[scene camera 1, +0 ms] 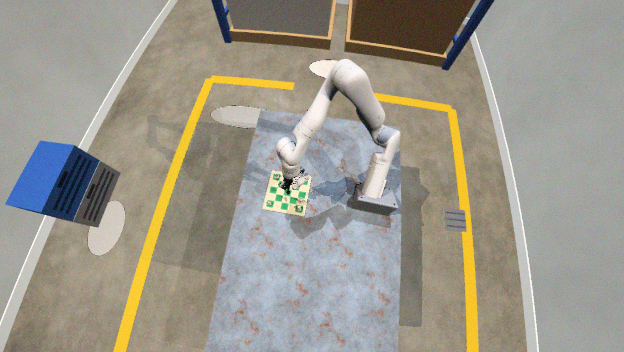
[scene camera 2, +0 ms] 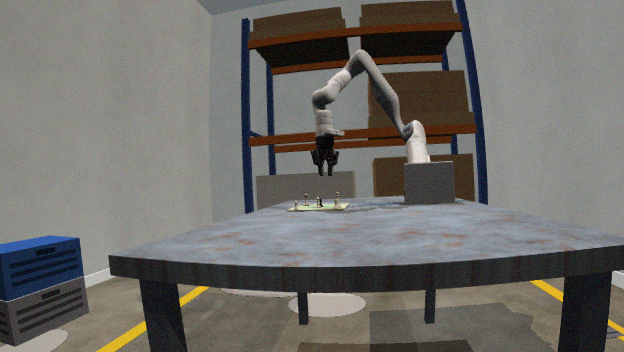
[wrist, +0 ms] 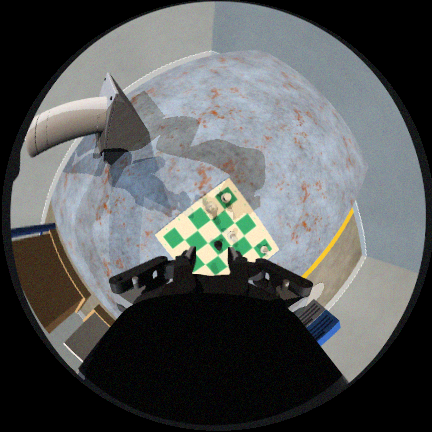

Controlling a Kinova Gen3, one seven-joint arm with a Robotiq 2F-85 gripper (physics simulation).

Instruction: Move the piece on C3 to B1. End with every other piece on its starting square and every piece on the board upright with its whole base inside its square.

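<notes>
My gripper (scene camera 2: 326, 175), also in the wrist view (wrist: 211, 253). Green-and-cream board (scene camera 1: 275, 194), also in the wrist view (wrist: 195, 226).
</notes>
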